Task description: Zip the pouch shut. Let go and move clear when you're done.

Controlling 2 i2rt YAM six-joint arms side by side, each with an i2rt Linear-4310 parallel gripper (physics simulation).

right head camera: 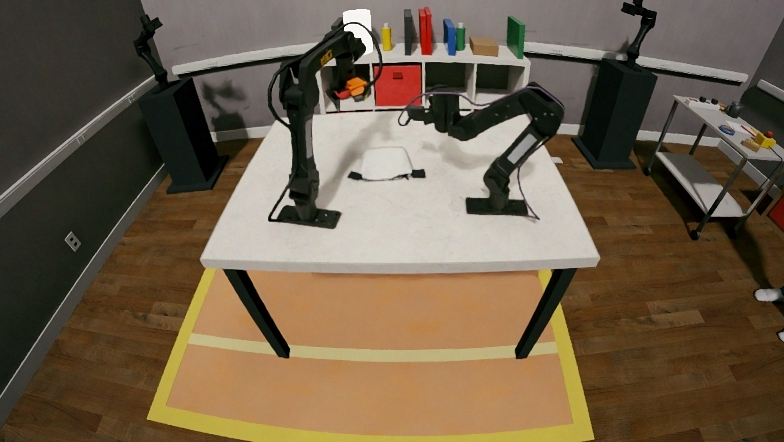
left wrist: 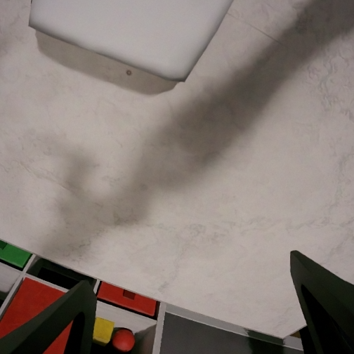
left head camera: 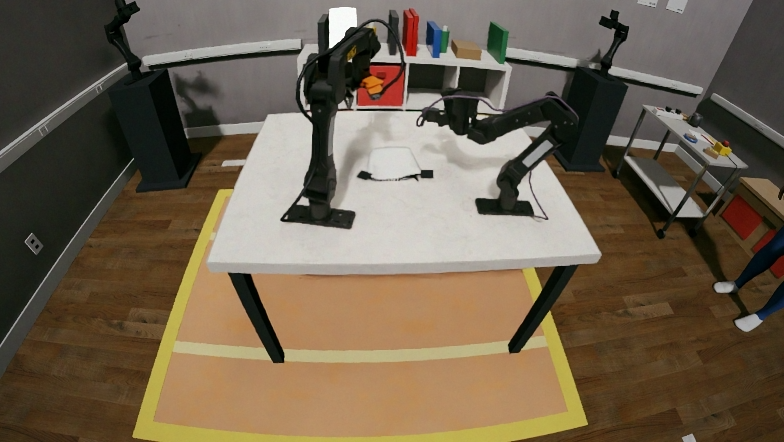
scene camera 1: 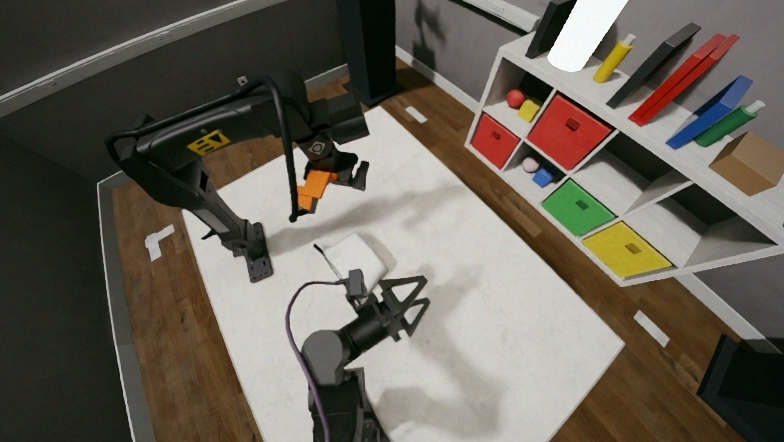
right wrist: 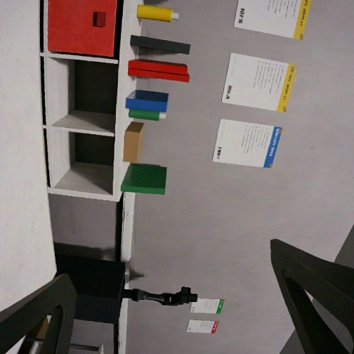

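The white pouch (left head camera: 392, 163) (right head camera: 385, 163) (scene camera 1: 355, 255) lies flat on the table. A dark zip line with black end tabs runs along its edge nearest the arm bases; the slider is too small to tell. Part of the pouch (left wrist: 130, 35) shows in the left wrist view, zip edge out of frame. In scene camera 1 the right gripper hides its lower corner. My left gripper (left wrist: 186, 277) is open and empty, raised above the table beyond the pouch's left side. My right gripper (scene camera 1: 426, 289) (right wrist: 168, 268) is open and empty, raised above the table beside the pouch's right side.
The white table (left head camera: 417, 247) carries both arm bases, the left base (left head camera: 340, 219) and the right base (left head camera: 488, 206). A white shelf unit (left head camera: 496, 85) with books and bins stands behind the table. A dark pedestal (left head camera: 156, 126) stands at the left.
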